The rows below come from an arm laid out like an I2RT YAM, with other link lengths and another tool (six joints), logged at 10 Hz.
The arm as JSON. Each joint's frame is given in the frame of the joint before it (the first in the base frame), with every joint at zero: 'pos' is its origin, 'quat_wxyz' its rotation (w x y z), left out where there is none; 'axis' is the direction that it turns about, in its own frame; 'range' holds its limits. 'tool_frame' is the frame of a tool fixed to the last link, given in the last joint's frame.
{
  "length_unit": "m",
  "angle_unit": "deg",
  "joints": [
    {
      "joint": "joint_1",
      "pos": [
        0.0,
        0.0,
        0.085
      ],
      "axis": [
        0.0,
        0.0,
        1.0
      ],
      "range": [
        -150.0,
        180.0
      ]
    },
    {
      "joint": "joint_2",
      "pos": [
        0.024,
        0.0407,
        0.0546
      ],
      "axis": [
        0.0,
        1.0,
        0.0
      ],
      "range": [
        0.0,
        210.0
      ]
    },
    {
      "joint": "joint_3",
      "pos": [
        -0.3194,
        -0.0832,
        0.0
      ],
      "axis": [
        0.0,
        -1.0,
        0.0
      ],
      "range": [
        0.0,
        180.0
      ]
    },
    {
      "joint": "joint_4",
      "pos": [
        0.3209,
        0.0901,
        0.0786
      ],
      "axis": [
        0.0,
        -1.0,
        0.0
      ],
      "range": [
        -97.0,
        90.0
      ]
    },
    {
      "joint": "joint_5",
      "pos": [
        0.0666,
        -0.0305,
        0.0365
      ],
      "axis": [
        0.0,
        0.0,
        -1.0
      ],
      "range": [
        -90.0,
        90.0
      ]
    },
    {
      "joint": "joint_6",
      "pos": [
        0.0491,
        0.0,
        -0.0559
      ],
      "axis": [
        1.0,
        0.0,
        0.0
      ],
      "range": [
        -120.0,
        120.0
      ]
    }
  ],
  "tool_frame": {
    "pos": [
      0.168,
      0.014,
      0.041
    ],
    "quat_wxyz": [
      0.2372,
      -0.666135,
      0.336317,
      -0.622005
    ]
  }
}
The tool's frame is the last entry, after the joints.
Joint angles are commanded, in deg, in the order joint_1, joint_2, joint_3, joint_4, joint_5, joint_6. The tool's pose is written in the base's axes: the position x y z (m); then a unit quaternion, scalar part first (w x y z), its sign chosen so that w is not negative. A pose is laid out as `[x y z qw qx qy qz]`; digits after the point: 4 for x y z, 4 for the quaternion.
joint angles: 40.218, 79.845, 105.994, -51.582, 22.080, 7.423
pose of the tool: [0.3998 0.2640 0.5704 0.2169 -0.8280 0.2467 -0.4544]
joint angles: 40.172, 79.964, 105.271, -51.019, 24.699, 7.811
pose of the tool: [0.4061 0.2564 0.5672 0.2025 -0.8219 0.2616 -0.4637]
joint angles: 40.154, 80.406, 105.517, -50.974, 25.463, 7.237
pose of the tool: [0.4092 0.2558 0.5664 0.1949 -0.8214 0.2612 -0.4680]
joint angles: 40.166, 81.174, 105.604, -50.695, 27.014, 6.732
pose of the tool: [0.4154 0.2546 0.5632 0.1817 -0.8198 0.2642 -0.4744]
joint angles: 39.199, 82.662, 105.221, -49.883, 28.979, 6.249
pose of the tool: [0.4316 0.2490 0.5526 0.1579 -0.8173 0.2750 -0.4811]
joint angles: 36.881, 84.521, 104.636, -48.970, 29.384, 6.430
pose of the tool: [0.4542 0.2392 0.5361 0.1370 -0.8163 0.2921 -0.4791]
